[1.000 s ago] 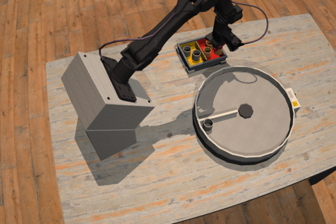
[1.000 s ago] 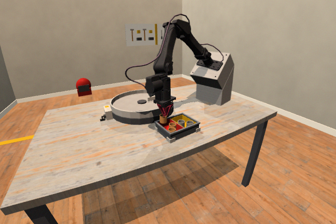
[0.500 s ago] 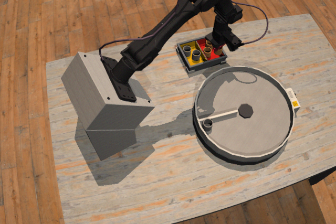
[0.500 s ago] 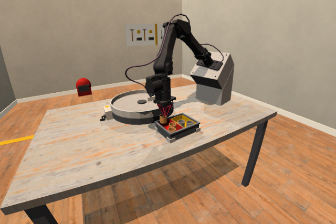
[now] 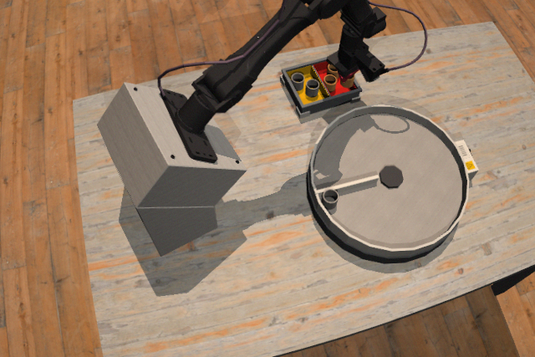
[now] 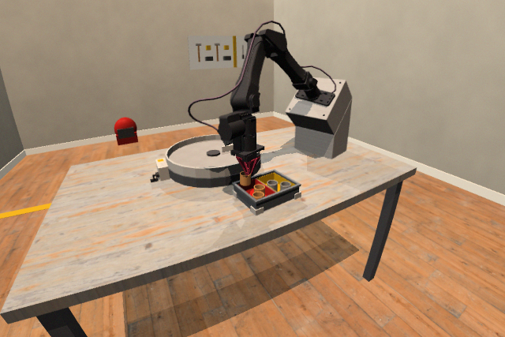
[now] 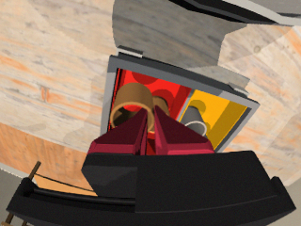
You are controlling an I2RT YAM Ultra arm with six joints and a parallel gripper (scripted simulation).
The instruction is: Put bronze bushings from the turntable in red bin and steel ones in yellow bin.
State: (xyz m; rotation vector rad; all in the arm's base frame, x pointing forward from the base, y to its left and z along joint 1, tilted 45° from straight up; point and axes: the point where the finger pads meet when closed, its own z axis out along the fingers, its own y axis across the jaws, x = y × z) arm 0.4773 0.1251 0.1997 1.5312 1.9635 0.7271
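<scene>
The red bin lies 40 mm to the left of my hand and 70 mm below it. The rest, counted from my hand: turntable 10 mm behind, 310 mm to the right, 30 mm below; then two-part bin tray 40 mm behind, 40 mm to the left, 60 mm below; then yellow bin 90 mm behind, 40 mm to the left, 70 mm below.
</scene>
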